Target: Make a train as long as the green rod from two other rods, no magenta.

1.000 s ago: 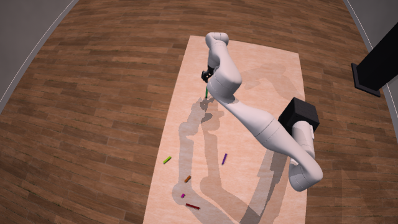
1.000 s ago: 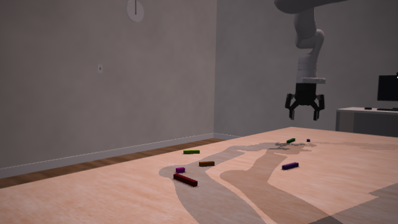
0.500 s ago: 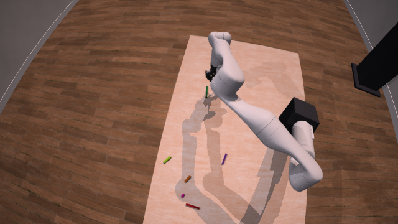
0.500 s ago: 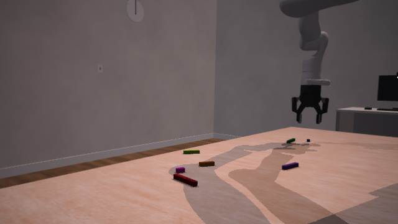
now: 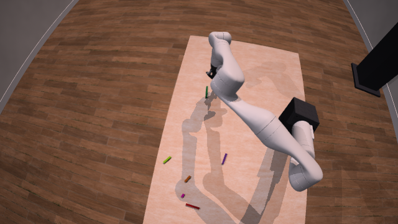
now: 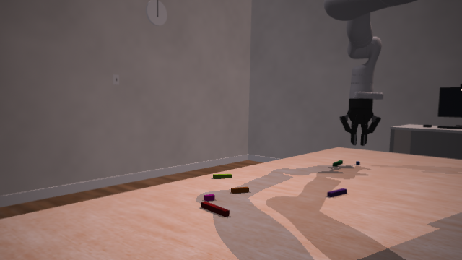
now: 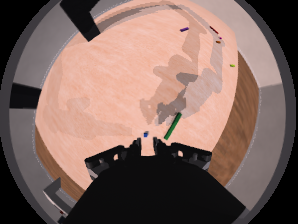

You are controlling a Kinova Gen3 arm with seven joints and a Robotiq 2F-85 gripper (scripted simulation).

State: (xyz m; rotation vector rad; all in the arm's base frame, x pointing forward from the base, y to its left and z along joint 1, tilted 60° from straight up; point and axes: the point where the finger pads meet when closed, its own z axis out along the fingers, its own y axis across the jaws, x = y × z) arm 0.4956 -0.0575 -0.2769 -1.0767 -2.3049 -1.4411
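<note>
Right now my hand is 8 cm above the blue rod. Round my hand: green rod: 4 cm ahead, 6 cm to the left, 8 cm below; then lime rod: 11 cm ahead, 52 cm to the left, 8 cm below; then purple rod: 17 cm behind, 42 cm to the left, 8 cm below.
</note>
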